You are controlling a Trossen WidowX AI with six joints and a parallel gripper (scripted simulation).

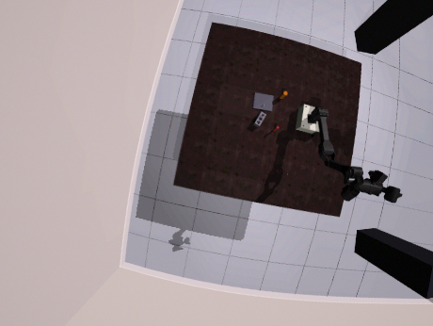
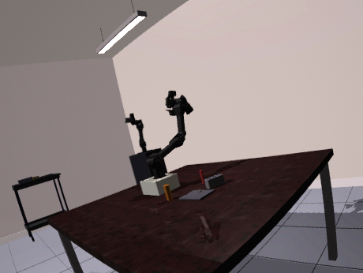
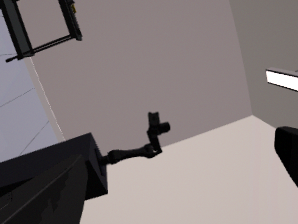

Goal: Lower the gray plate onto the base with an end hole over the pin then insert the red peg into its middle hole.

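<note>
My gripper tip is now 52 cm short of the gray plate, 50 cm above it and 43 cm to the left of it. Round my gripper tip: red peg: 50 cm below, 41 cm ahead, 37 cm to the right; then orange cylinder: 61 cm to the right, 50 cm below, 34 cm ahead; then gray base: 55 cm to the right, 53 cm below, 48 cm ahead.
</note>
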